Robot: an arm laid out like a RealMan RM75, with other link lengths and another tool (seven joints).
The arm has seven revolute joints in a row. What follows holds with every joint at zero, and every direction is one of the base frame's. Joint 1 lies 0.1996 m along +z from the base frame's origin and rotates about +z. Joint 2 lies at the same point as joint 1 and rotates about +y. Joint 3 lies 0.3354 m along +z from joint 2 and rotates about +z. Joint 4 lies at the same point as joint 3 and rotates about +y. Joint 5 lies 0.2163 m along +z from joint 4 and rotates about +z. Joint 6 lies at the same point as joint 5 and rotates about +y. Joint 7 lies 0.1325 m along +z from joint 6 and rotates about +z. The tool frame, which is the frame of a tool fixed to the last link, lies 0.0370 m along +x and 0.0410 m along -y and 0.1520 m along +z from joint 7; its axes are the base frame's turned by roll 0.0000, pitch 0.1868 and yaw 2.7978 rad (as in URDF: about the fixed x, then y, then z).
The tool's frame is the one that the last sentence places.
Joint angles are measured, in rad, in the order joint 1, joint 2, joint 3, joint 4, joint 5, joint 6, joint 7. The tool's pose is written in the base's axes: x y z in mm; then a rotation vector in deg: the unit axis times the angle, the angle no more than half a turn. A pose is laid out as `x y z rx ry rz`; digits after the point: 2 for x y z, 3 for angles.
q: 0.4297 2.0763 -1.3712 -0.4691 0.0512 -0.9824 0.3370
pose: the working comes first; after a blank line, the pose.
Where each joint sits with the arm in this pose, in the base's axes (m; each line is computed from the numbers above, not from the rounded line before):
joint 1: 0.0000 0.0000 0.1996
joint 2: 0.0000 0.0000 0.1996
joint 3: 0.2668 0.1223 0.0372
joint 4: 0.2668 0.1223 0.0372
joint 5: 0.3888 0.2836 -0.0393
joint 6: 0.3888 0.2836 -0.0393
joint 7: 0.3621 0.4119 -0.0193
the tool: 0.3854 0.5707 0.0003

385.37 570.70 0.27 -6.974 -91.401 -106.203
